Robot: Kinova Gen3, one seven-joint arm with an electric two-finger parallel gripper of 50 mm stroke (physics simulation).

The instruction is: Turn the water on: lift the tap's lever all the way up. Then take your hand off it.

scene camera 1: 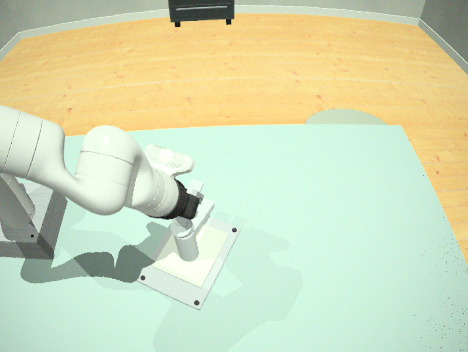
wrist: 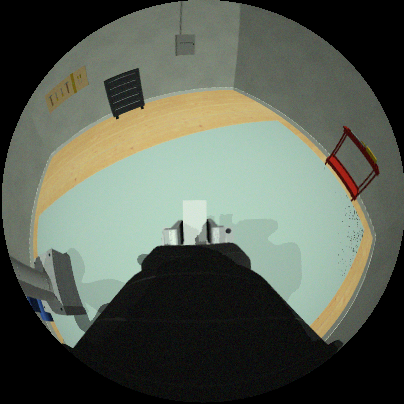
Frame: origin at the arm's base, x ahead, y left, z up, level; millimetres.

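Seen in the pictures: gripper, fingertip midpoint: (scene camera 1: 194, 197) (wrist: 194, 227); arm's base, origin of the base link: (scene camera 1: 21, 214) (wrist: 47, 287).
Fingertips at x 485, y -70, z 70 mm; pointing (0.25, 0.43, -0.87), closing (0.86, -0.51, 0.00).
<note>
Offsets run from my fingertips to a thing's top centre. "spot": to the spot under its first point. Level surfaces: height alone.
The tap's round, light grey body {dy -53, dx -34, dz -40 mm} (scene camera 1: 188, 246) stands upright on a square base plate {dy -53, dx -34, dz -152 mm} (scene camera 1: 172, 290) in scene camera 1. Its pale spout {dy +6, dx +5, dz -65 mm} (scene camera 1: 205, 211) sticks out toward the upper right. My gripper (scene camera 1: 189, 207) (wrist: 194, 227) is at the top of the tap, shut on the lever. In the wrist view, a pale block {spot: dy +5, dx +4, dz +24 mm} (wrist: 194, 215) reaches forward from between the two silver fingers. The black gripper body hides most of the lever in scene camera 1, so its exact angle is hard to tell.
The base plate lies on a pale green table top {dz -164 mm} (scene camera 1: 325, 200) (wrist: 200, 165). The arm's grey pedestal (scene camera 1: 45, 235) (wrist: 67, 282) stands at the left. A dark cabinet (scene camera 1: 201, 10) (wrist: 125, 92) and a red frame (wrist: 344, 177) stand by the walls, away from the tap.
</note>
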